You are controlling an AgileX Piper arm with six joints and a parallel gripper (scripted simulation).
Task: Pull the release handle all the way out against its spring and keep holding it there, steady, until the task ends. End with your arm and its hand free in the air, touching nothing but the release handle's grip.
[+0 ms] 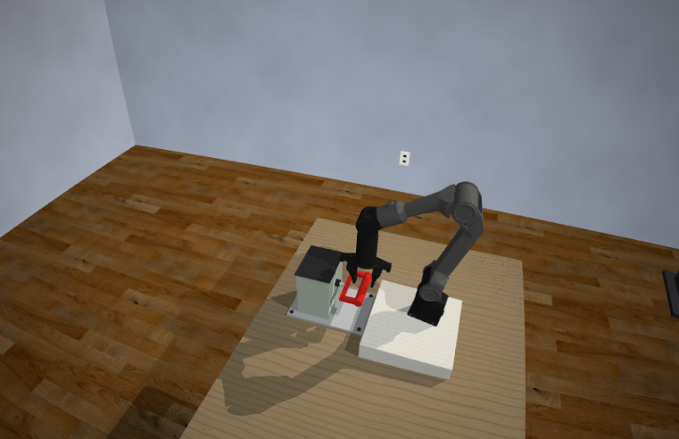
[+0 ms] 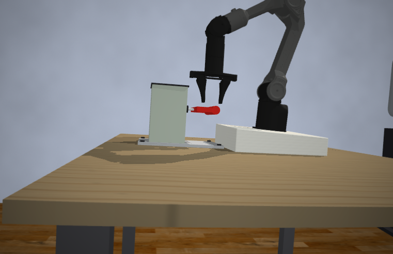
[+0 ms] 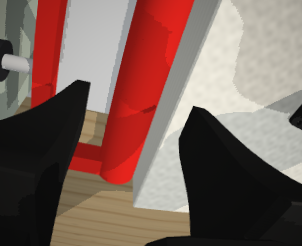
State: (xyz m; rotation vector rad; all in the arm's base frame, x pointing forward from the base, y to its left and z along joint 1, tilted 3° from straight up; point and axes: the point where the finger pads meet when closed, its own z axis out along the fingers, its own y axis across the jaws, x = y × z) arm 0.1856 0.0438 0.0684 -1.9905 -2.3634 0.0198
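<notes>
The grey baseplate lies 90 mm ahead of my hand, 20 mm to the left of it and 130 mm below it.
</notes>
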